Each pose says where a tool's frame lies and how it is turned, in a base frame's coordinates. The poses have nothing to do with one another.
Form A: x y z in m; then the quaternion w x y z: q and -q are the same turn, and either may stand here.
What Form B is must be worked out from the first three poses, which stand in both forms.
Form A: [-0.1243 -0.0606 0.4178 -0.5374 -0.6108 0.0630 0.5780]
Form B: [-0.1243 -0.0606 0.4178 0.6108 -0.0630 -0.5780 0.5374]
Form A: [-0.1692 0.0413 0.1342 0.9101 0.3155 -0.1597 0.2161]
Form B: [-0.1692 0.0413 0.1342 0.3155 -0.1597 0.2161 0.9101]
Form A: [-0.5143 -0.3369 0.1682 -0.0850 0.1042 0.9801 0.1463]
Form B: [-0.5143 -0.3369 0.1682 -0.1042 -0.9801 -0.1463 0.0850]
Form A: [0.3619 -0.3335 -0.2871 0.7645 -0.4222 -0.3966 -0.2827]
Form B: [0.3619 -0.3335 -0.2871 -0.4222 -0.3966 -0.2827 0.7645]
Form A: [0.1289 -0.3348 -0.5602 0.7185 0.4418 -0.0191 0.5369]
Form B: [0.1289 -0.3348 -0.5602 0.4418 -0.0191 0.5369 0.7185]
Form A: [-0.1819 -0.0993 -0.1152 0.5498 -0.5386 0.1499 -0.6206]
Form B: [-0.1819 -0.0993 -0.1152 -0.5386 0.1499 -0.6206 0.5498]
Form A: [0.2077 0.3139 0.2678 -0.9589 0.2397 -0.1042 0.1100]
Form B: [0.2077 0.3139 0.2678 -0.2397 0.1042 -0.1100 0.9589]
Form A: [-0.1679 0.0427 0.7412 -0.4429 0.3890 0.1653 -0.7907]
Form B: [-0.1679 0.0427 0.7412 -0.3890 -0.1653 0.7907 0.4429]
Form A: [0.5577 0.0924 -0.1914 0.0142 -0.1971 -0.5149 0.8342]
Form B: [0.5577 0.0924 -0.1914 -0.1971 -0.5149 0.8342 0.0142]
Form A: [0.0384 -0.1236 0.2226 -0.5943 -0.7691 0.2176 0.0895]
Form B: [0.0384 -0.1236 0.2226 0.7691 -0.2176 -0.0895 0.5943]
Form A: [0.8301 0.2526 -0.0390 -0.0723 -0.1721 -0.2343 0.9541]
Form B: [0.8301 0.2526 -0.0390 0.1721 0.2343 -0.9541 0.0723]
